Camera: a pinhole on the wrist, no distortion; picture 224 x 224 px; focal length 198.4 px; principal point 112.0 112.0 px. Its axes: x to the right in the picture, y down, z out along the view. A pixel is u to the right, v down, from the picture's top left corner.
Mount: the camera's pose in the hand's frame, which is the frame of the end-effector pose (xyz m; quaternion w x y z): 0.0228 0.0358 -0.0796 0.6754 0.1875 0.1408 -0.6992
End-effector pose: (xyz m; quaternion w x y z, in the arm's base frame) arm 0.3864 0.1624 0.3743 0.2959 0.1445 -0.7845 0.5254
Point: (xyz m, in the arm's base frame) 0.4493 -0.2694 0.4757
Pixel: 147 110
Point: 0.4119 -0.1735 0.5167
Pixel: 161 135
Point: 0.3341 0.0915 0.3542
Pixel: 42 125
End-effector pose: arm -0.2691 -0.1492 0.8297 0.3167 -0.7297 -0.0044 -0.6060
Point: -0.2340 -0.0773 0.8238
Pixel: 117 72
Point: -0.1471 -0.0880 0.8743
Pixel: 70 150
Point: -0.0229 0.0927 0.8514
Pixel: 86 112
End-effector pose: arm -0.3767 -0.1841 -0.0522 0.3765 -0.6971 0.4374 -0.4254
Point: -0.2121 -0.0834 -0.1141
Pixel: 65 59
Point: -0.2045 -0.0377 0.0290
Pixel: 165 67
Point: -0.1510 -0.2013 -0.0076
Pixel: 111 168
